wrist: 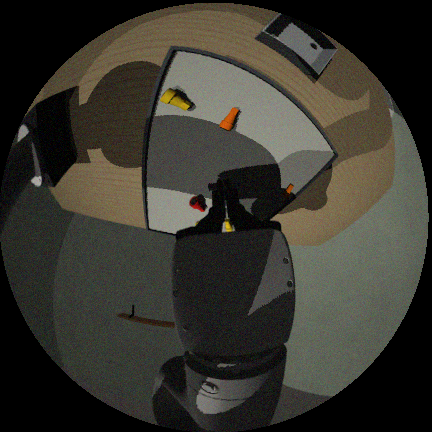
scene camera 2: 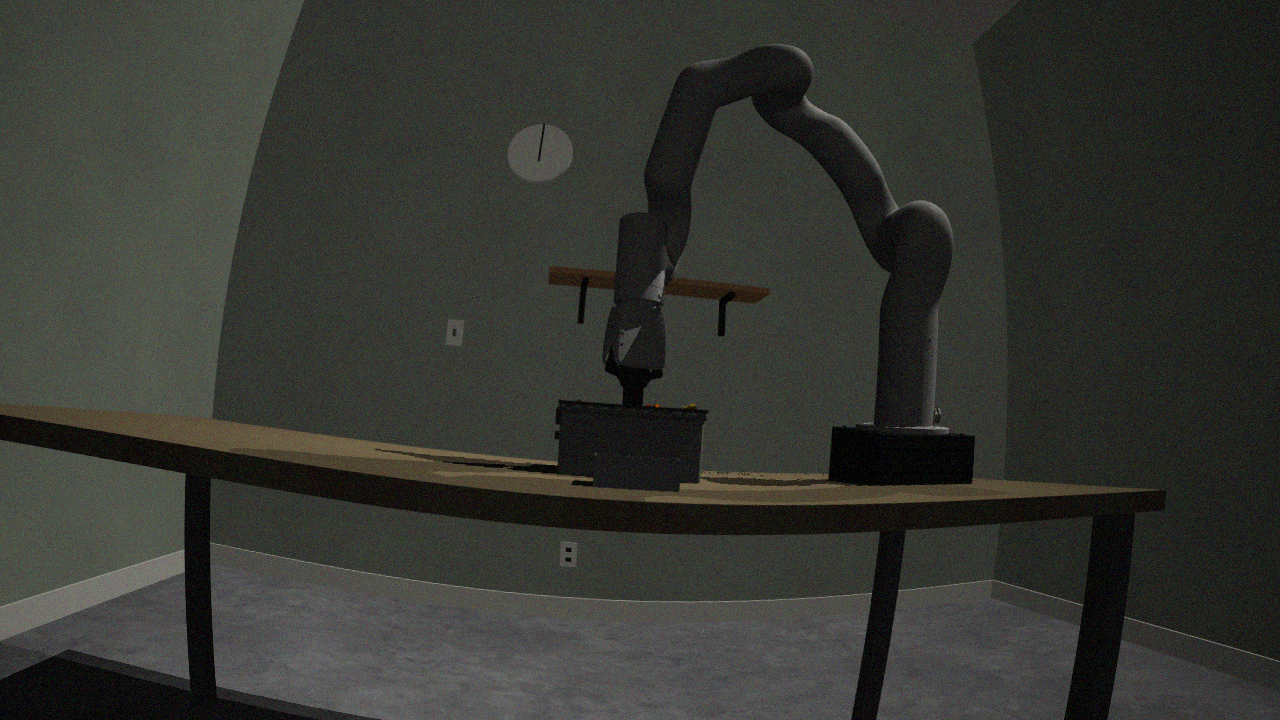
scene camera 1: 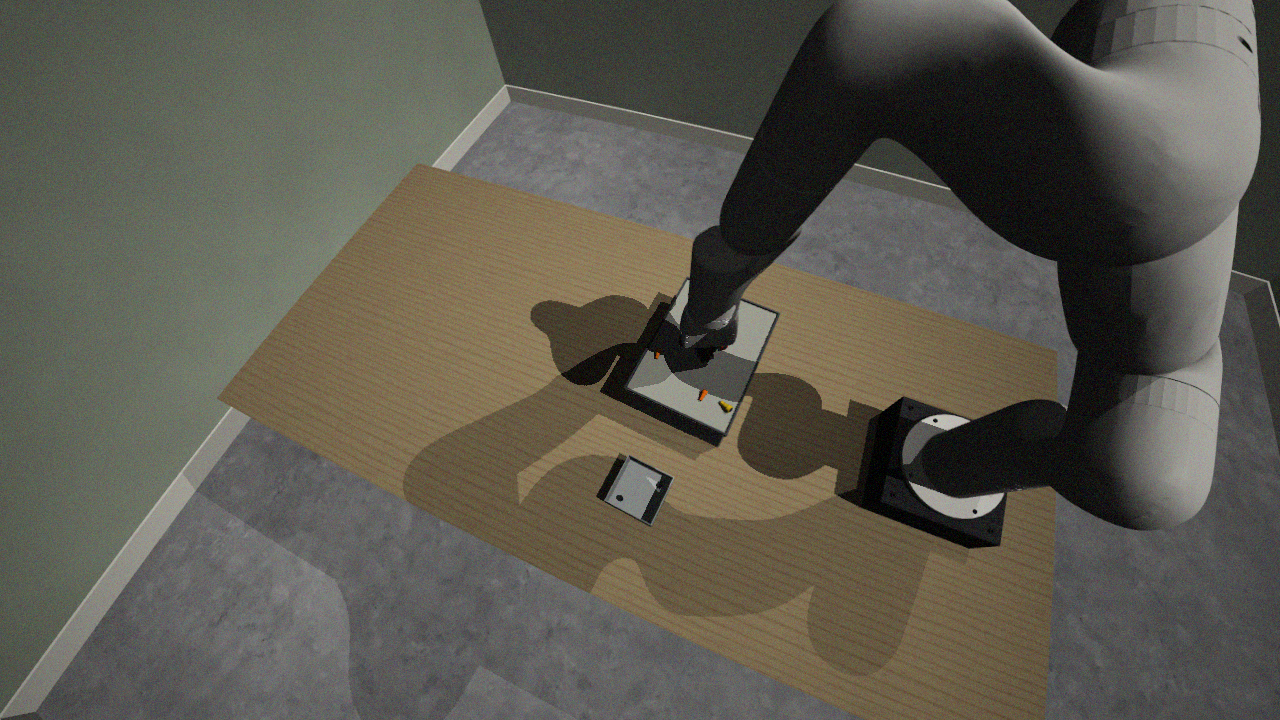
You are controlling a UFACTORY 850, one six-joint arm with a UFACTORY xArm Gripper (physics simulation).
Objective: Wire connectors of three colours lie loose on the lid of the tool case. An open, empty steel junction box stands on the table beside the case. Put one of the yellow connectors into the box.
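Note:
My gripper (scene camera 1: 707, 355) (scene camera 2: 632, 402) (wrist: 223, 187) is shut with nothing between its fingertips, low over the lid of the tool case (scene camera 1: 673, 394) (scene camera 2: 572, 438) (wrist: 200, 72). One yellow connector (scene camera 1: 725, 406) (wrist: 176, 99) lies near a lid corner, away from the fingers. Another yellow connector (wrist: 228, 226) shows through the gap between the finger linkages in the wrist view, beyond the fingertips. A sliver of yellow (wrist: 198, 223) shows beside the left linkage, mostly hidden. The open steel junction box (scene camera 1: 637, 489) (scene camera 2: 636, 471) (wrist: 300, 42) stands beside the case; no connector shows in it.
An orange connector (scene camera 1: 703, 394) (wrist: 230, 119) lies near the separate yellow one. A second orange connector (scene camera 1: 657, 355) (wrist: 290, 188) lies near the lid's edge. A red connector (scene camera 1: 723, 347) (wrist: 197, 203) lies close beside the fingers. The black robot base (scene camera 1: 935, 528) (scene camera 2: 899, 458) stands right of the case.

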